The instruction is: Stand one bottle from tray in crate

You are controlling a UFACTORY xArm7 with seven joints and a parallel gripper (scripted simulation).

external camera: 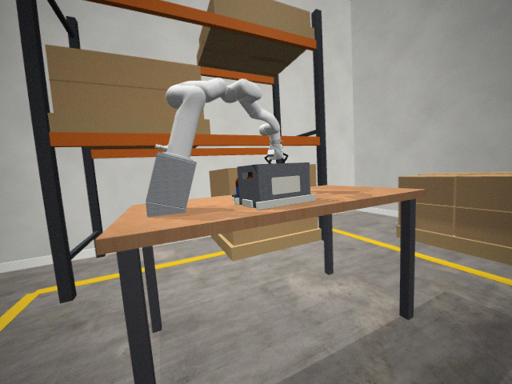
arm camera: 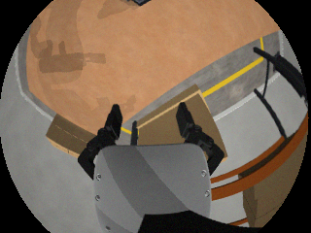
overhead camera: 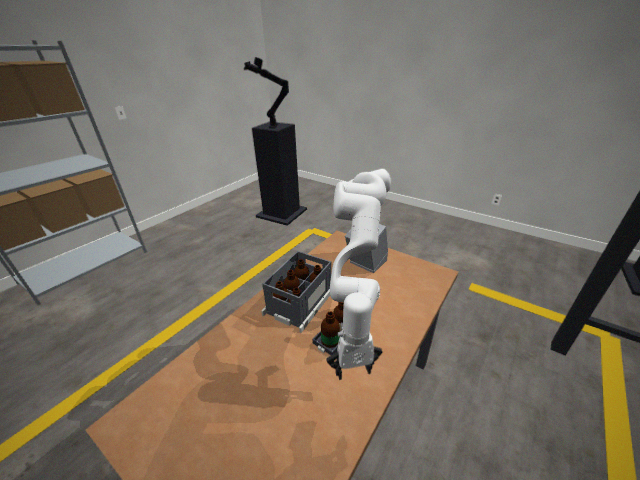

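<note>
Right now my hand is 27 cm past the bottle, 16 cm to the left of it and 9 cm above it. The rest, counted from my hand: crate 40 cm to the right, 34 cm behind, 9 cm below; dark tray 28 cm behind, 16 cm to the right, 16 cm below.
</note>
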